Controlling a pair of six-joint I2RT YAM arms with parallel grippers.
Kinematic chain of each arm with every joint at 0, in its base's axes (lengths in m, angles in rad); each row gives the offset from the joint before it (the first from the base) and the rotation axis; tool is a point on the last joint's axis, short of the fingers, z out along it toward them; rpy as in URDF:
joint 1: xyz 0 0 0.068 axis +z
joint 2: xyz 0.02 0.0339 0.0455 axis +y
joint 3: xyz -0.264 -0.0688 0 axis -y
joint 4: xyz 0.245 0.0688 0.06 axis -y
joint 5: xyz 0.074 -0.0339 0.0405 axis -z
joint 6: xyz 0.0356 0 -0.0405 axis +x
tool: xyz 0 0 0 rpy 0 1.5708 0
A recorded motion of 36 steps. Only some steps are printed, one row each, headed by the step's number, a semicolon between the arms.
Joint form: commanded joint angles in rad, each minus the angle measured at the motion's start. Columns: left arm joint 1, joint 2, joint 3, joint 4, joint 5, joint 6; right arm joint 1, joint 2, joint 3, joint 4, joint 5, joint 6.
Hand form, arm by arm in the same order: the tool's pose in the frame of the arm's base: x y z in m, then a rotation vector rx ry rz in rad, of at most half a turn. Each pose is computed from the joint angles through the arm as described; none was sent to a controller.
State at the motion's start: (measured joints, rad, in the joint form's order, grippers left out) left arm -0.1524 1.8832 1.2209 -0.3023 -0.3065 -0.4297; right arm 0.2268 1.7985 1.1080 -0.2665 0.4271 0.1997
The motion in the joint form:
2: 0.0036 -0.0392 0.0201 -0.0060 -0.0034 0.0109; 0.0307 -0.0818 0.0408 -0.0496 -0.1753 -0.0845
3: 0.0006 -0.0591 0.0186 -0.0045 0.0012 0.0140; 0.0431 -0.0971 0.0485 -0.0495 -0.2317 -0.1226
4: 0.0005 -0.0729 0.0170 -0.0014 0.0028 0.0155; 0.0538 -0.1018 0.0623 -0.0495 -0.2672 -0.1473
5: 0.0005 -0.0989 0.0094 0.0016 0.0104 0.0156; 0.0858 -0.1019 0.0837 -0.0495 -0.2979 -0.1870
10: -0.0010 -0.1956 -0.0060 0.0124 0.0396 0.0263; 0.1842 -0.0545 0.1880 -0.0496 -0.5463 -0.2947
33: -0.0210 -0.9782 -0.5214 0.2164 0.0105 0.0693; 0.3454 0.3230 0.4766 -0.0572 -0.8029 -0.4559
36: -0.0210 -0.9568 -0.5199 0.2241 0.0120 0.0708; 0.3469 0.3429 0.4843 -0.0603 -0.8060 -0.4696
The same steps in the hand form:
2: 0.3904 -0.0476 0.1929 -0.4546 2.3842 0.1312; 0.3562 0.0846 0.2096 -0.0628 2.4212 -0.1407
3: 0.3885 -0.0486 0.1999 -0.4463 2.3685 0.1173; 0.3546 0.0909 0.2170 -0.1448 2.4070 -0.0785
4: 0.3873 -0.0485 0.2047 -0.4443 2.3549 0.1097; 0.3550 0.0964 0.2227 -0.2003 2.3910 -0.0380
5: 0.3839 -0.0483 0.2121 -0.4419 2.3374 0.0920; 0.3545 0.1098 0.2294 -0.2959 2.3644 -0.0002
10: 0.3716 -0.0480 0.2427 -0.4171 2.2621 0.0265; 0.3570 0.1602 0.2458 -0.6452 2.2567 0.2958
33: 0.2111 -0.0264 0.2988 -0.3748 1.8119 -0.0964; 0.3874 0.2650 0.1835 -1.1363 2.1584 0.5989
36: 0.2153 -0.0272 0.2960 -0.3723 1.8244 -0.0928; 0.3888 0.2669 0.1767 -1.1567 2.1626 0.5978

